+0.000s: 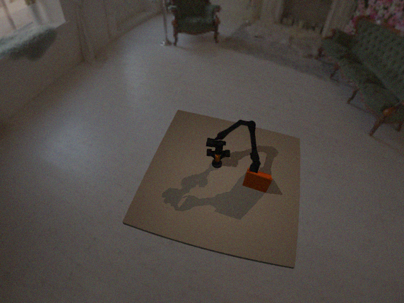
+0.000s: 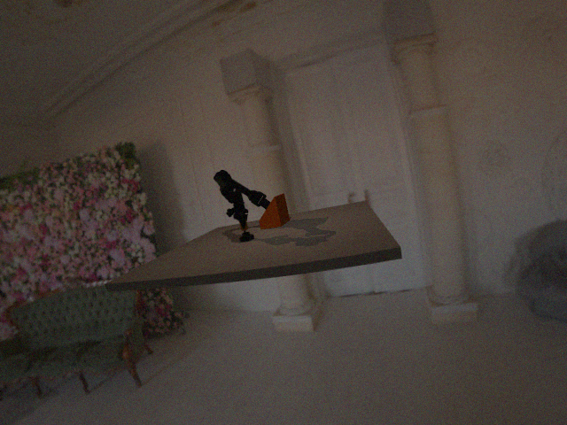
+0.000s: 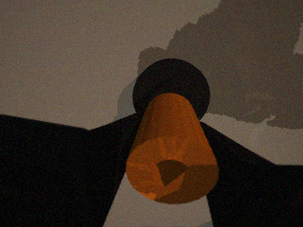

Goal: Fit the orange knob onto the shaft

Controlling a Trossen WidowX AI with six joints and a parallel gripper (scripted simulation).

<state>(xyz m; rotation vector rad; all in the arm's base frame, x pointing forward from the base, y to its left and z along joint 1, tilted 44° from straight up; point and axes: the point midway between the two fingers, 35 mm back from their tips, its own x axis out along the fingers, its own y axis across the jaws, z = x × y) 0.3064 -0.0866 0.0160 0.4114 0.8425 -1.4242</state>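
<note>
My gripper tip is 2 cm below the orange knob. The rest, counted from my gripper tip: dark round pedestal: 4 cm below.
</note>
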